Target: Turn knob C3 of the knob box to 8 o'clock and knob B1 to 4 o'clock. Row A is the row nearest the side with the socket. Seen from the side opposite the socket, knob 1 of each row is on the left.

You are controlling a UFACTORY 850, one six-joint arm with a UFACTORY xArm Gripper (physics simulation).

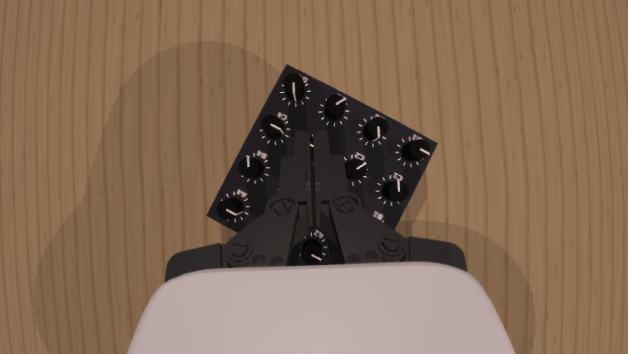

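The dark knob box (260, 192) lies turned at an angle on the wooden table, with rows of black knobs with white pointer lines. My gripper (312, 151) is shut and empty, its fingertips over the middle of the box. Knob C3 (312, 145) is mostly hidden behind the fingertips; a small white part of it shows in the slit between them, and its pointing direction cannot be told. The B1 label (378, 216) shows near the lower right edge of the box, but knob B1 itself is hidden behind the gripper. Whether the fingertips touch the box cannot be told.
Knobs C4 (273, 126), C2 (355, 169) and C1 (395, 190) stand around the fingers. The D row is beyond them. Knobs B4 (250, 167) and A4 (230, 208) are at the left, and knob A2 (312, 251) shows between the gripper linkages. The wooden table (540, 125) surrounds the box.
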